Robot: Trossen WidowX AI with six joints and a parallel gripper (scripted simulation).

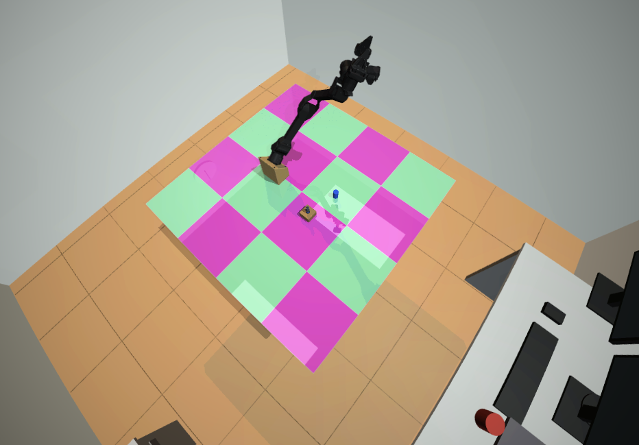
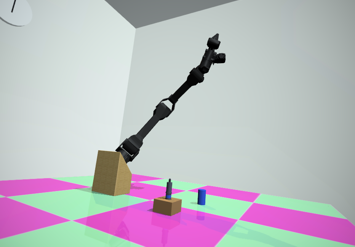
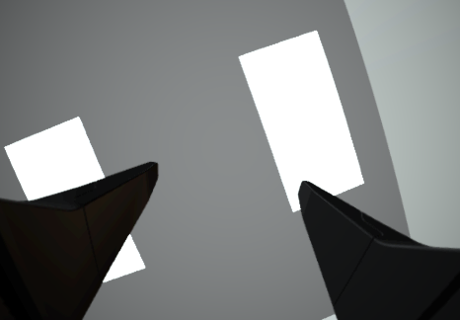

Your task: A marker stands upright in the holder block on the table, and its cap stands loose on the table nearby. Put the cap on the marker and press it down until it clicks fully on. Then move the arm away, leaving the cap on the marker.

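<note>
The blue marker cap lies 1 cm ahead of my gripper tip, 18 cm to the right of it and 79 cm below it. Round my gripper tip: wooden holder block 5 cm behind, 36 cm to the right, 80 cm below.
</note>
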